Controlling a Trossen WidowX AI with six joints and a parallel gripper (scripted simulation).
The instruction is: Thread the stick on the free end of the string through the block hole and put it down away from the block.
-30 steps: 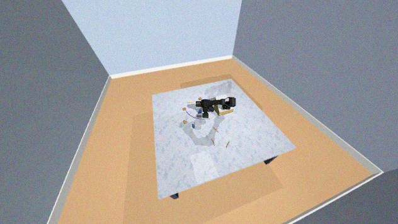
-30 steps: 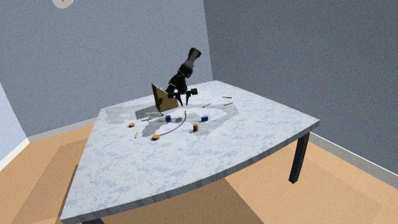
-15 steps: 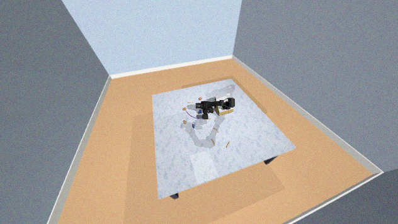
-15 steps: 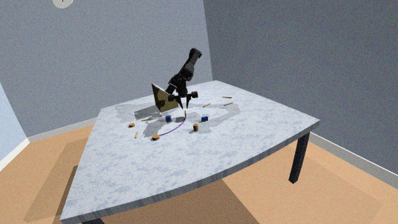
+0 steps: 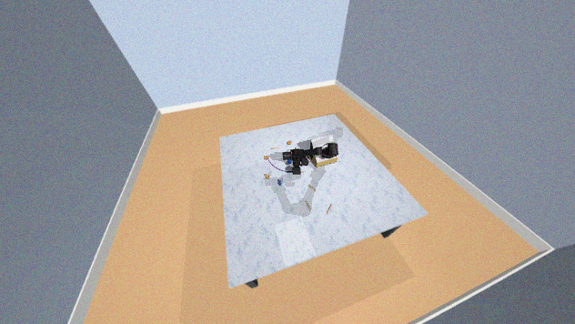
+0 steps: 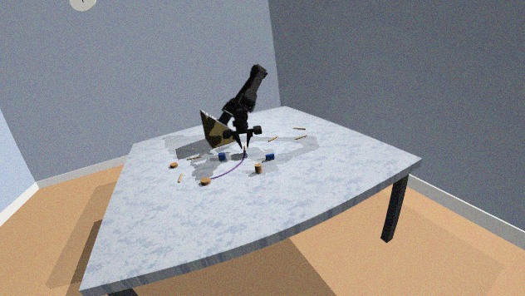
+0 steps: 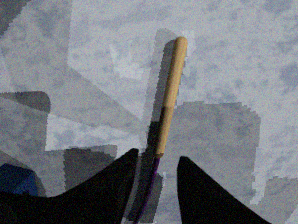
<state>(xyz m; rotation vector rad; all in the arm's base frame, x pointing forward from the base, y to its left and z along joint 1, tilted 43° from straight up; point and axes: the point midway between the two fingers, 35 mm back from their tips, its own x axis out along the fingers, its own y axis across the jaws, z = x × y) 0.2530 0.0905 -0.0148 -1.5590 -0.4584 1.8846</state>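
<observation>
The thin stick lies 2 cm behind my gripper tip and 1 cm below it. From my gripper tip the other things lie so: blue block 3 cm ahead, 12 cm to the right; short wooden cylinder 24 cm ahead, 1 cm to the right.
</observation>
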